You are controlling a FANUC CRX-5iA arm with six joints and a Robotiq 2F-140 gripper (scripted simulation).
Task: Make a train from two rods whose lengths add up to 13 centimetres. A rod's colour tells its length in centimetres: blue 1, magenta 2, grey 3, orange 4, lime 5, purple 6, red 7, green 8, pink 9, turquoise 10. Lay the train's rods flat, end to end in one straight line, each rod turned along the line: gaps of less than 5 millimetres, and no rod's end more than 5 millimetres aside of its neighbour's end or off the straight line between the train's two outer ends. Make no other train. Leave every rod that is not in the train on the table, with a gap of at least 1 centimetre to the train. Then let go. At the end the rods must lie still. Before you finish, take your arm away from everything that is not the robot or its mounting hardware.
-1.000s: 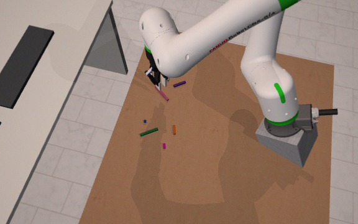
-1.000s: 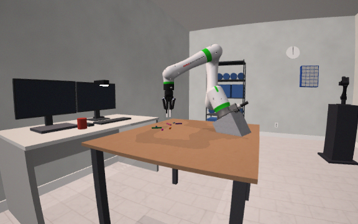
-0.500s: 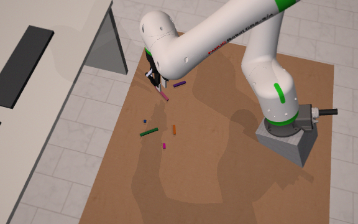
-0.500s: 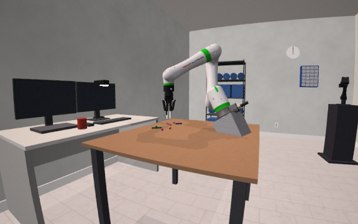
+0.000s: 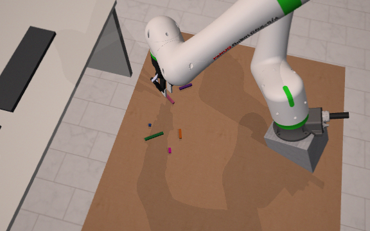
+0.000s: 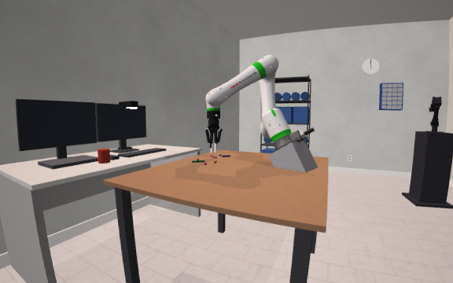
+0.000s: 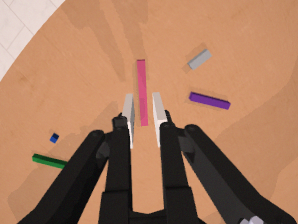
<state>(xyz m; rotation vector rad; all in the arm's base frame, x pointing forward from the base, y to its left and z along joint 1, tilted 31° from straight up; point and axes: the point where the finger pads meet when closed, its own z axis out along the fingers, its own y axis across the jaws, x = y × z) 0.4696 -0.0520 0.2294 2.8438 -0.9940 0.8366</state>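
Now: the pink rod 60 mm below my hand. From my hand the other things lie so: grey rod: 20 mm behind, 80 mm to the right, 60 mm below; tiny blue rod: 50 mm ahead, 150 mm to the left, 60 mm below; purple rod: 70 mm behind, 60 mm to the right, 60 mm below.
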